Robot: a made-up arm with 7 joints. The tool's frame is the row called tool. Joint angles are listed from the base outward.
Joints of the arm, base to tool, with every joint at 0 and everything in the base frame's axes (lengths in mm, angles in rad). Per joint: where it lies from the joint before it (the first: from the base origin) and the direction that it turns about. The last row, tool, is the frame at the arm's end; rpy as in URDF.
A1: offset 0 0 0 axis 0.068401 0.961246 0.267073
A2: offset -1 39 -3 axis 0.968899 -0.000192 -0.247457
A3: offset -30 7 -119 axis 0.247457 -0.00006 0.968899
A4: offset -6 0 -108 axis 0.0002 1 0.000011
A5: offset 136 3 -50 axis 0.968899 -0.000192 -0.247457
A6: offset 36 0 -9 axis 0.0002 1 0.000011
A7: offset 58 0 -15 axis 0.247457 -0.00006 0.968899
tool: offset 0 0 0 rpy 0 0.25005 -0.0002
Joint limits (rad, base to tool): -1.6..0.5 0..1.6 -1.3..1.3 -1.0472..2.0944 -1.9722..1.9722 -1.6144..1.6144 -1.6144..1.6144
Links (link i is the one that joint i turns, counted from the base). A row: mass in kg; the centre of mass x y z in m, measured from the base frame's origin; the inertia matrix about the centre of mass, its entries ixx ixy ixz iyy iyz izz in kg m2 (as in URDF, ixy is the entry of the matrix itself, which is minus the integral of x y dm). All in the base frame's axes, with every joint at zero. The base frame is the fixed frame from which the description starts. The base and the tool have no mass.
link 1: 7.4; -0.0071 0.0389 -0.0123; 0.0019 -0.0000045 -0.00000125 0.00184 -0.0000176 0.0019
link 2: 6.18; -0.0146 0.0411 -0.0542; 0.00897 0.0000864 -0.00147 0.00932 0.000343 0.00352
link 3: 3.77; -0.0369 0.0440 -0.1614; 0.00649 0 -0.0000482 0.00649 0 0.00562
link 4: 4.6; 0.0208 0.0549 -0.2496; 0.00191 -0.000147 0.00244 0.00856 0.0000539 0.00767
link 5: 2.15; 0.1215 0.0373 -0.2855; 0.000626 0 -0.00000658 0.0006 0 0.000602
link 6: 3.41; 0.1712 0.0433 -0.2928; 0.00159 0 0.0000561 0.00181 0 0.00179
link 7: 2.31; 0.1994 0.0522 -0.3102; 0.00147 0 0.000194 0.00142 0 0.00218
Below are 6 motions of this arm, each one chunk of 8 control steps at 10 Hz.
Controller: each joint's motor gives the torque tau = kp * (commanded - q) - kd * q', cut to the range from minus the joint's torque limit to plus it. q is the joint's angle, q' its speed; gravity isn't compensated. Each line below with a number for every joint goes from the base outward.
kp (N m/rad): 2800 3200 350 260 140 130 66
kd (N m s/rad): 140 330 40 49 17 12 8.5
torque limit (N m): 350 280 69 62 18 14 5.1
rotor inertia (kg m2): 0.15 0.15 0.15 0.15 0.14 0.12 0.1
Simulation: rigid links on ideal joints. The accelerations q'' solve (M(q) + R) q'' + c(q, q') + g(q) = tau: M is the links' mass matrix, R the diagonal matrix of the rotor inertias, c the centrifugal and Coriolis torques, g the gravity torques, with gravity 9.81 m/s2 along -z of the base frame. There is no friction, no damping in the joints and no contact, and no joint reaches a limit. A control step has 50 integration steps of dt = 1/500 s. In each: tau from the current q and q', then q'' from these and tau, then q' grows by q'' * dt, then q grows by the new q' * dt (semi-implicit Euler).
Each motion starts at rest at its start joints. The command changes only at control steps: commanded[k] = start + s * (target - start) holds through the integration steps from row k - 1 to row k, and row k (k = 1, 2, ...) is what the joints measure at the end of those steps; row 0 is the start. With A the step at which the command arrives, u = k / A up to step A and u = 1 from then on. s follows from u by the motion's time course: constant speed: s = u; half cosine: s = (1 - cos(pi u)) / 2; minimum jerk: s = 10 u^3 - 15 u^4 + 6 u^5; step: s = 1 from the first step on.
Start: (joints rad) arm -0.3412 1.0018 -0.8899 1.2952 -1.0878 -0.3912 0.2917
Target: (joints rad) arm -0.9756 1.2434 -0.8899 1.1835 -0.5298 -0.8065 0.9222
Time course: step
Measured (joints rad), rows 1 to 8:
1: -0.8657 1.1339 -0.9047 1.2289 -0.7901 -0.4133 0.5153
2: -0.9594 1.1960 -0.8981 1.1925 -0.6360 -0.6953 0.7480
3: -0.9644 1.2184 -0.9080 1.1863 -0.5676 -0.7675 0.8479
4: -0.9647 1.2265 -0.9136 1.1824 -0.5382 -0.7883 0.8904
5: -0.9647 1.2294 -0.9162 1.1797 -0.5258 -0.7946 0.9084
6: -0.9647 1.2305 -0.9173 1.1780 -0.5206 -0.7966 0.9161
7: -0.9647 1.2309 -0.9179 1.1769 -0.5184 -0.7972 0.9193
8: -0.9647 1.2310 -0.9181 1.1763 -0.5175 -0.7974 0.9207

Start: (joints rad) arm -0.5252 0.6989 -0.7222 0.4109 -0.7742 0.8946 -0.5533
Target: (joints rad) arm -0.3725 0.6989 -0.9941 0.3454 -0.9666 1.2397 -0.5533
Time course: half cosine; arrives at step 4
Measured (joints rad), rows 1 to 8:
1: -0.4973 0.6950 -0.7632 0.4209 -0.7885 0.9296 -0.5530
2: -0.4459 0.6936 -0.8378 0.4179 -0.8328 1.0225 -0.5529
3: -0.3929 0.6931 -0.9246 0.4059 -0.8907 1.1336 -0.5528
4: -0.3686 0.6929 -0.9824 0.3939 -0.9320 1.2029 -0.5527
5: -0.3673 0.6931 -1.0032 0.3860 -0.9495 1.2234 -0.5526
6: -0.3677 0.6932 -1.0096 0.3810 -0.9563 1.2284 -0.5525
7: -0.3678 0.6933 -1.0120 0.3783 -0.9590 1.2297 -0.5524
8: -0.3679 0.6934 -1.0128 0.3767 -0.9601 1.2301 -0.5524

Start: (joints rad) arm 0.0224 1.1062 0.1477 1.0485 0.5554 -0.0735 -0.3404
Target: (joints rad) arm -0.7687 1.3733 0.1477 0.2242 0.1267 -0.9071 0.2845
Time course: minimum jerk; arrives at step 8
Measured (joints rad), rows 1 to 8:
1: 0.0110 1.0995 0.1313 1.0452 0.5519 -0.0871 -0.3363
2: -0.0512 1.1113 0.1232 1.0157 0.5297 -0.1401 -0.3055
3: -0.1775 1.1443 0.1185 0.9466 0.4792 -0.2524 -0.2336
4: -0.3473 1.1944 0.1145 0.8372 0.4040 -0.4127 -0.1248
5: -0.5224 1.2514 0.1116 0.6944 0.3179 -0.5906 0.0026
6: -0.6615 1.3026 0.1106 0.5448 0.2394 -0.7472 0.1215
7: -0.7378 1.3371 0.1100 0.4246 0.1844 -0.8500 0.2064
8: -0.7574 1.3527 0.1078 0.3480 0.1576 -0.8938 0.2504

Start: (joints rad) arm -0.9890 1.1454 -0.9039 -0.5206 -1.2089 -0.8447 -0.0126
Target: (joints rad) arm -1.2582 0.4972 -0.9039 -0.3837 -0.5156 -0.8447 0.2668
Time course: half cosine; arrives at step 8
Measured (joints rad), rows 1 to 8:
1: -0.9884 1.1267 -0.9334 -0.5094 -1.1924 -0.8357 -0.0066
2: -1.0138 1.0759 -0.9471 -0.4953 -1.1427 -0.8317 0.0125
3: -1.0551 0.9915 -0.9516 -0.4778 -1.0568 -0.8312 0.0460
4: -1.1052 0.8829 -0.9530 -0.4565 -0.9433 -0.8318 0.0905
5: -1.1562 0.7650 -0.9533 -0.4332 -0.8177 -0.8329 0.1400
6: -1.2005 0.6554 -0.9533 -0.4107 -0.6984 -0.8344 0.1874
7: -1.2313 0.5705 -0.9532 -0.3918 -0.6032 -0.8361 0.2255
8: -1.2438 0.5235 -0.9532 -0.3787 -0.5465 -0.8375 0.2487

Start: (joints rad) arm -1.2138 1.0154 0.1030 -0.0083 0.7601 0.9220 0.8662
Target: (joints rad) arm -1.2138 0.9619 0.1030 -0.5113 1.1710 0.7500 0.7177
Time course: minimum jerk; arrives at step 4
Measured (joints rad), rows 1 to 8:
1: -1.2024 1.0073 0.0887 -0.0189 0.7796 0.9177 0.8587
2: -1.2011 0.9908 0.0806 -0.1055 0.8785 0.8700 0.8235
3: -1.2018 0.9719 0.0775 -0.2437 1.0164 0.8053 0.7750
4: -1.2023 0.9617 0.0768 -0.3531 1.1039 0.7697 0.7441
5: -1.2026 0.9581 0.0774 -0.4196 1.1420 0.7583 0.7304
6: -1.2027 0.9568 0.0782 -0.4588 1.1579 0.7550 0.7245
7: -1.2027 0.9564 0.0787 -0.4820 1.1646 0.7540 0.7220
8: -1.2028 0.9562 0.0791 -0.4958 1.1674 0.7537 0.7210

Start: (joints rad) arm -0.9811 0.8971 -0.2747 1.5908 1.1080 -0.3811 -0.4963
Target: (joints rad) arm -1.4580 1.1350 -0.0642 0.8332 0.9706 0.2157 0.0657
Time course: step
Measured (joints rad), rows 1 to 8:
1: -1.3717 1.0302 -0.1544 1.5201 1.0394 -0.0781 -0.3051
2: -1.4422 1.0920 -0.1028 1.2303 0.9981 0.1250 -0.0911
3: -1.4453 1.1148 -0.0851 1.0847 0.9810 0.1897 -0.0015
4: -1.4448 1.1229 -0.0804 1.0019 0.9733 0.2088 0.0363
5: -1.4444 1.1258 -0.0799 0.9540 0.9700 0.2143 0.0523
6: -1.4441 1.1268 -0.0804 0.9261 0.9685 0.2160 0.0591
7: -1.4440 1.1272 -0.0809 0.9100 0.9679 0.2166 0.0620
8: -1.4439 1.1274 -0.0814 0.9005 0.9676 0.2167 0.0632

